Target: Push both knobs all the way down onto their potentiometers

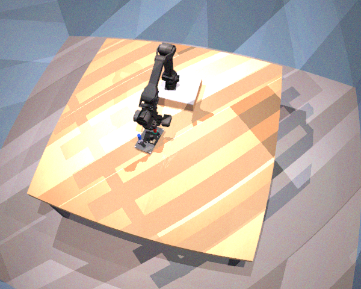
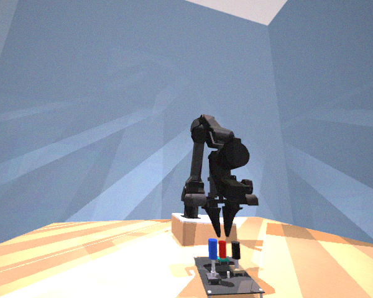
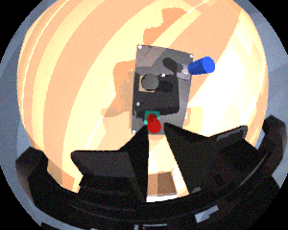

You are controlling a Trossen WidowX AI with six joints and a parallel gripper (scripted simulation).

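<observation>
Now: gripper tip 30 mm above the red knob. Round my gripper tip: blue knob 70 mm to the right, 60 mm ahead.
</observation>
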